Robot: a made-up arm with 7 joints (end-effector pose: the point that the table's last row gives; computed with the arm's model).
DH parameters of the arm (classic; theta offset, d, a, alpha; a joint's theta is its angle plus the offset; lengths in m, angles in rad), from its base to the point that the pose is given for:
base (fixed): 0 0 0 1.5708
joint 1: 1.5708 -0.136 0 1.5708
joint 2: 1.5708 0 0 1.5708
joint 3: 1.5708 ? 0 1.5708
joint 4: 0 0 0 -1.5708
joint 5: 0 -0.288 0 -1.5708
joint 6: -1.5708 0 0 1.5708
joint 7: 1.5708 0 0 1.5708
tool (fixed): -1.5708 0 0 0
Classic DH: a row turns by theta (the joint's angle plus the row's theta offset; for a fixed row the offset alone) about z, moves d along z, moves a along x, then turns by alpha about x.
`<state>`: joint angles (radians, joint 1 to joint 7).
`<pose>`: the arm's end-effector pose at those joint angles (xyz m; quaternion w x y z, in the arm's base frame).
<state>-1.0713 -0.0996 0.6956 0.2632 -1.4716 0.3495 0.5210</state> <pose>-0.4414 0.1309 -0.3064 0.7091 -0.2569 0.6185 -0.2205</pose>
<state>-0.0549 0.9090 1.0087 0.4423 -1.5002 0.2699 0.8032</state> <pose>0.0528 0.6058 -0.2370 0.9273 0.2856 0.2211 -0.0985</pose>
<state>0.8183 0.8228 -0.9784 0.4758 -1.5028 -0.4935 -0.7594</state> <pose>0.3621 0.4354 -0.2381 0.1622 0.4206 -0.3633 -0.8154</pose>
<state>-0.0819 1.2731 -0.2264 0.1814 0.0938 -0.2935 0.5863</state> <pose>0.0367 0.6462 -0.1723 0.9243 0.2946 -0.0514 -0.2374</pose>
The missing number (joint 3, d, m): -0.254
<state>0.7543 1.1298 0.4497 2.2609 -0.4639 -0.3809 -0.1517</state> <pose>0.1066 0.2411 0.1786 0.2918 -0.6162 0.6783 0.2741</pose>
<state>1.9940 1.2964 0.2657 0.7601 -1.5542 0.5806 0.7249</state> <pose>-0.0100 0.5955 0.2055 0.6552 0.5532 -0.3160 0.4061</pose>
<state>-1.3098 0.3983 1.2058 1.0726 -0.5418 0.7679 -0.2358</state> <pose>-0.2369 0.5057 -0.1567 0.6164 0.6582 0.4322 0.0055</pose>
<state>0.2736 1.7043 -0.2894 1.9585 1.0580 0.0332 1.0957</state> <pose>0.2612 0.2900 0.0150 0.6117 -0.2547 -0.3934 -0.6374</pose>
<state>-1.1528 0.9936 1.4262 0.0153 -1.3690 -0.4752 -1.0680</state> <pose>-0.2667 0.5925 -0.1191 0.5368 0.7234 0.0682 -0.4287</pose>
